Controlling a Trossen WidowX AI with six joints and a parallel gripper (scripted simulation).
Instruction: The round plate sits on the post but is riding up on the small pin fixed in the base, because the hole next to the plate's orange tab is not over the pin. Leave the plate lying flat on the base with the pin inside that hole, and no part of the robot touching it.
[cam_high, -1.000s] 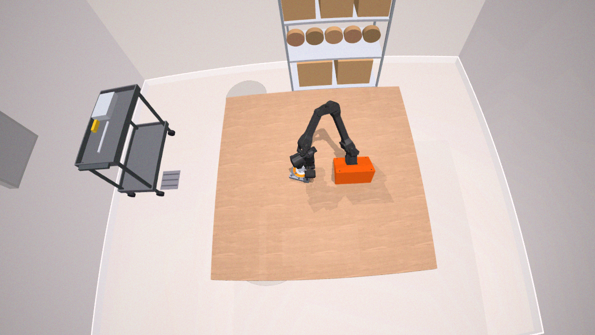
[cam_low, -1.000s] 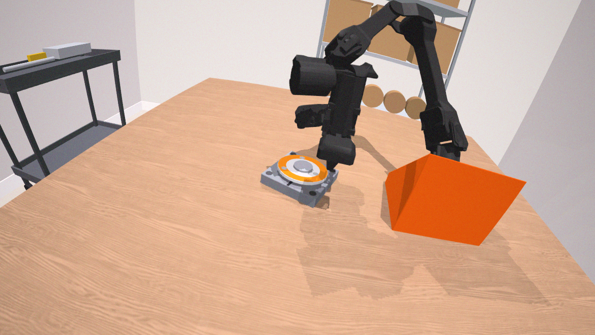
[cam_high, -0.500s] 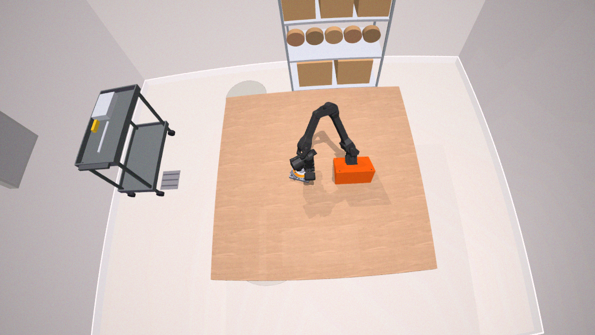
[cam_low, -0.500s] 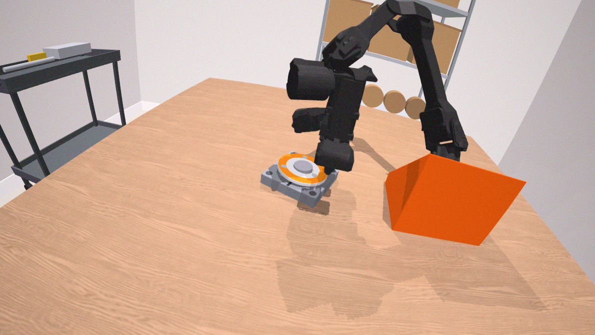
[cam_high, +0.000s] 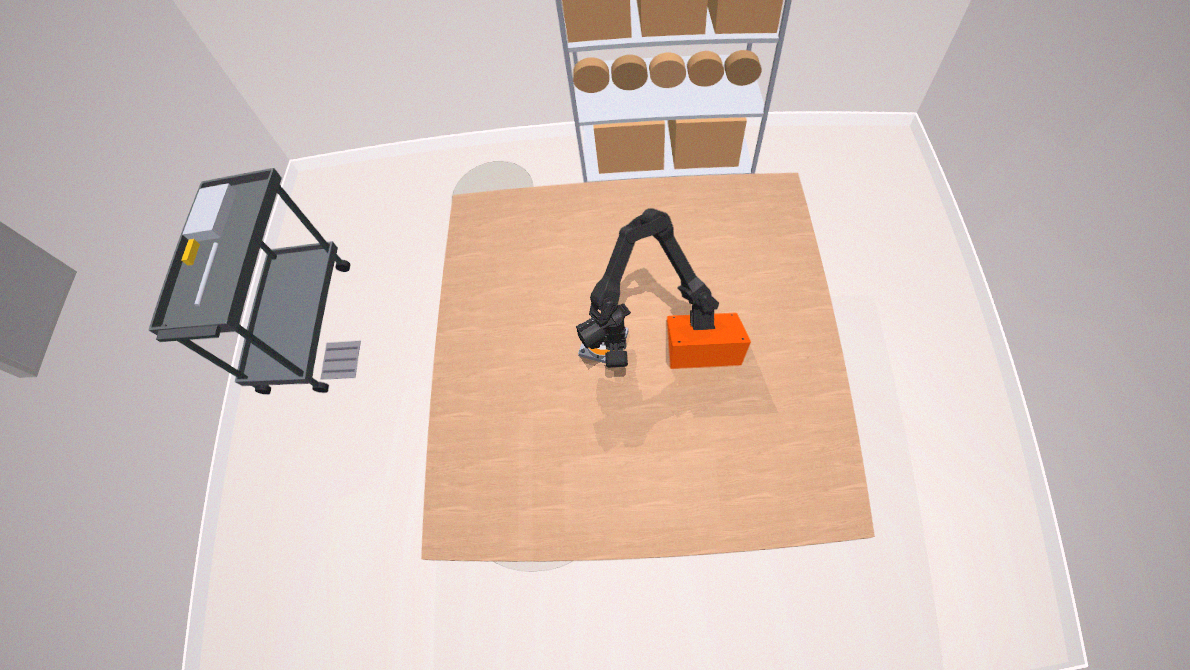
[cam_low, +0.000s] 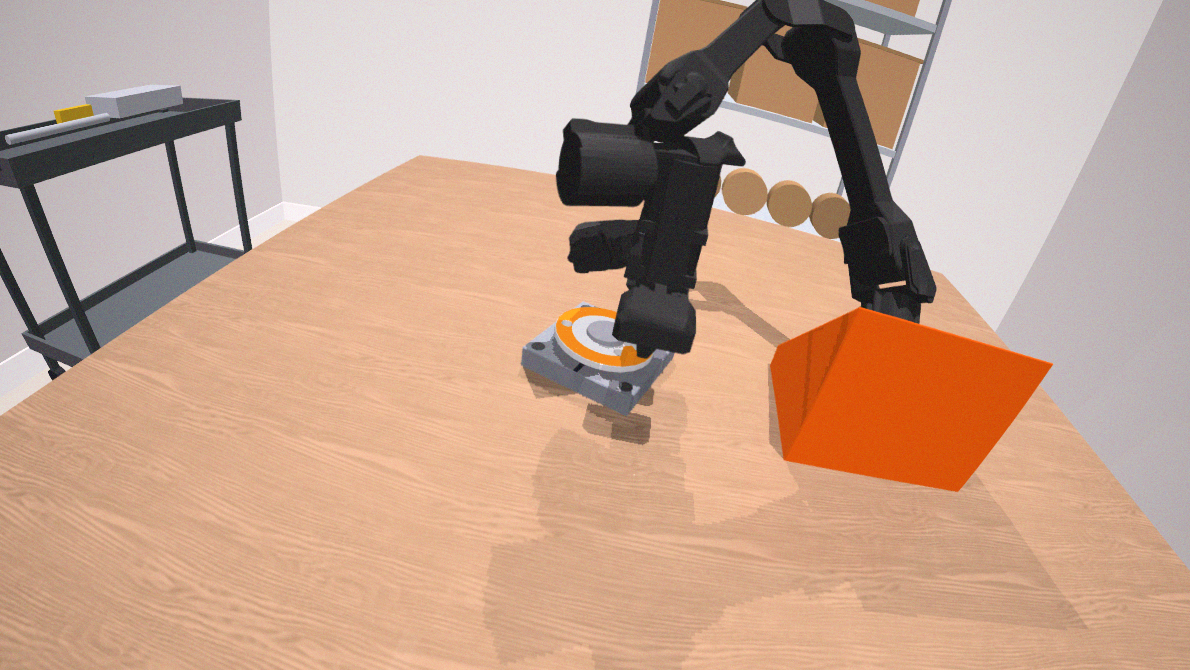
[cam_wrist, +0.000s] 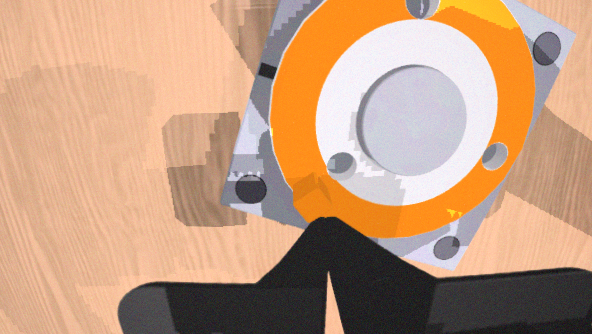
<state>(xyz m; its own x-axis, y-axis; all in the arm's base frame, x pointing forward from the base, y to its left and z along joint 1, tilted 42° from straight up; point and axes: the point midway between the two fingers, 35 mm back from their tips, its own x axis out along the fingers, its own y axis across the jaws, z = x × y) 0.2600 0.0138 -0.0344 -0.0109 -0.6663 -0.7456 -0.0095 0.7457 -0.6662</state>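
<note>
Right now the white plate is 3 cm ahead of my gripper tip and 1 cm to the right of it. The rest, counted from my gripper tip: square grey base: 4 cm ahead, 3 cm to the right, 2 cm below.
</note>
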